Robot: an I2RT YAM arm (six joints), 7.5 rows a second.
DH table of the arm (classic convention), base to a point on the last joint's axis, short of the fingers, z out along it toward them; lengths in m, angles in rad. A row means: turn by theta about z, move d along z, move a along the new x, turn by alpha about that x. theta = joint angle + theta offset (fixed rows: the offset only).
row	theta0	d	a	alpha
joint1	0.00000	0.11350	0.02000	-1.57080
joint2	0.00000	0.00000	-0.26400	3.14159
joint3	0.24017	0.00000	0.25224	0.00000
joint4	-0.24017	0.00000	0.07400	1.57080
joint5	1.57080	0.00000	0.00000	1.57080
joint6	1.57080	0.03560	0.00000	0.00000
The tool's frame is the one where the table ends.
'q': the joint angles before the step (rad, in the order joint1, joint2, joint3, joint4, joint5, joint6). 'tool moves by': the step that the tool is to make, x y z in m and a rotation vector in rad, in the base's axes. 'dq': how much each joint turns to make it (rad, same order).
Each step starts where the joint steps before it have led.
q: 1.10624, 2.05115, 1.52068, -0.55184, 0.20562, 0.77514
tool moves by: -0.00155, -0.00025, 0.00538, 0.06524, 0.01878, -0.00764
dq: 0.00000, -0.02294, -0.02091, 0.04236, -0.03641, 0.02967
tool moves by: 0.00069, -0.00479, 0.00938, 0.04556, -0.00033, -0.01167
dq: -0.00767, -0.03552, -0.02207, 0.02507, -0.01516, 0.01423
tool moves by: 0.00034, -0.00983, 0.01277, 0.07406, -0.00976, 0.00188
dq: -0.01383, -0.06336, -0.05442, 0.06106, -0.02988, 0.00163
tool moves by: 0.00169, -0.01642, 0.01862, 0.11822, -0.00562, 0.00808
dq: -0.02793, -0.09373, -0.07825, 0.09049, -0.06276, 0.00549
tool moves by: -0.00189, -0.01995, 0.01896, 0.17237, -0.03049, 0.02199
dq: -0.02803, -0.11692, -0.11923, 0.16642, -0.07762, 0.01088
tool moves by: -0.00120, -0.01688, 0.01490, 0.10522, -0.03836, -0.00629
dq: -0.02302, -0.08570, -0.07505, 0.09931, -0.02662, 0.00917
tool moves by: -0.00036, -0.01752, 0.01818, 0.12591, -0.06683, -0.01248
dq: -0.02709, -0.08710, -0.07114, 0.12626, -0.01885, 0.00475
